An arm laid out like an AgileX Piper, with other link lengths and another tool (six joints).
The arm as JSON. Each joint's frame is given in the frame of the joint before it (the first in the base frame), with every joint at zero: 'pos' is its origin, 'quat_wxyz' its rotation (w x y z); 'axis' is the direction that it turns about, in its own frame. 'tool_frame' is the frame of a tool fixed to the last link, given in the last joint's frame.
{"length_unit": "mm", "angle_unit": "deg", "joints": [
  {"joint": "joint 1", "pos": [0.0, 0.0, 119.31], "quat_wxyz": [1.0, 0.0, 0.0, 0.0], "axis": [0.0, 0.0, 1.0]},
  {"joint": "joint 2", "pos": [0.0, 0.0, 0.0], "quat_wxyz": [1.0, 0.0, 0.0, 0.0], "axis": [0.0, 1.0, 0.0]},
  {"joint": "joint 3", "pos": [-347.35, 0.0, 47.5], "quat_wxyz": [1.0, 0.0, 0.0, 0.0], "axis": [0.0, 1.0, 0.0]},
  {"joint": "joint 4", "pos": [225.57, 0.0, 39.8], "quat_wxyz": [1.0, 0.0, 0.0, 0.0], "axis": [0.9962, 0.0, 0.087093]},
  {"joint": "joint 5", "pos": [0.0, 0.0, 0.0], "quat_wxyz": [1.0, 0.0, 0.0, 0.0], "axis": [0.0, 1.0, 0.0]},
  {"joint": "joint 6", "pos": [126.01, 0.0, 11.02], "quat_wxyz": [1.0, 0.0, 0.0, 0.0], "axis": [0.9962, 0.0, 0.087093]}
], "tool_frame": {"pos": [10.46, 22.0, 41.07], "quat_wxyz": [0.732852, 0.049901, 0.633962, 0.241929]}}
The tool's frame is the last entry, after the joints.
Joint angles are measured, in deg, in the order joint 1, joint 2, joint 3, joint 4, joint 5, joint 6. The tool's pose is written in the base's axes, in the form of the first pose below.
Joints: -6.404 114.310 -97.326 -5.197 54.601 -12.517
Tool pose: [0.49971, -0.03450, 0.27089, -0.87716, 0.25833, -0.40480, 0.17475, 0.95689, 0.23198]
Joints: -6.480 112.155 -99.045 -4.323 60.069 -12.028
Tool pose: [0.48706, -0.03329, 0.29118, -0.88155, 0.28335, -0.37760, 0.19940, 0.94848, 0.24622]
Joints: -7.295 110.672 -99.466 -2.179 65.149 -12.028
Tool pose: [0.47300, -0.03481, 0.29961, -0.89198, 0.31947, -0.31986, 0.23504, 0.93211, 0.27554]
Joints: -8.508 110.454 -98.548 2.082 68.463 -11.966
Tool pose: [0.46383, -0.03492, 0.29452, -0.89791, 0.37021, -0.23814, 0.28133, 0.89872, 0.33638]
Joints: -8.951 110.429 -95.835 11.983 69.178 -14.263
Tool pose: [0.45870, -0.01627, 0.28755, -0.90658, 0.39566, -0.14684, 0.28647, 0.83242, 0.47435]
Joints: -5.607 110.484 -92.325 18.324 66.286 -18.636
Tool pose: [0.45714, 0.02391, 0.27917, -0.93871, 0.31926, -0.13001, 0.19895, 0.80976, 0.55201]
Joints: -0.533 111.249 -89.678 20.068 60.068 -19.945
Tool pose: [0.46214, 0.06457, 0.26768, -0.95052, 0.25734, -0.17403, 0.11582, 0.81336, 0.57012]
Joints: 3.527 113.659 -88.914 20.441 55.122 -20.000
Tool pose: [0.47126, 0.09561, 0.24946, -0.95548, 0.21745, -0.19941, 0.06729, 0.81869, 0.57028]
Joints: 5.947 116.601 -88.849 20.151 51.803 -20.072
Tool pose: [0.48001, 0.11427, 0.22750, -0.96023, 0.18961, -0.20496, 0.04367, 0.82701, 0.56048]
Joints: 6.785 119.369 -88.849 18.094 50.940 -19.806
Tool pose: [0.48439, 0.11859, 0.20255, -0.96989, 0.16264, -0.18128, 0.04356, 0.84818, 0.52792]
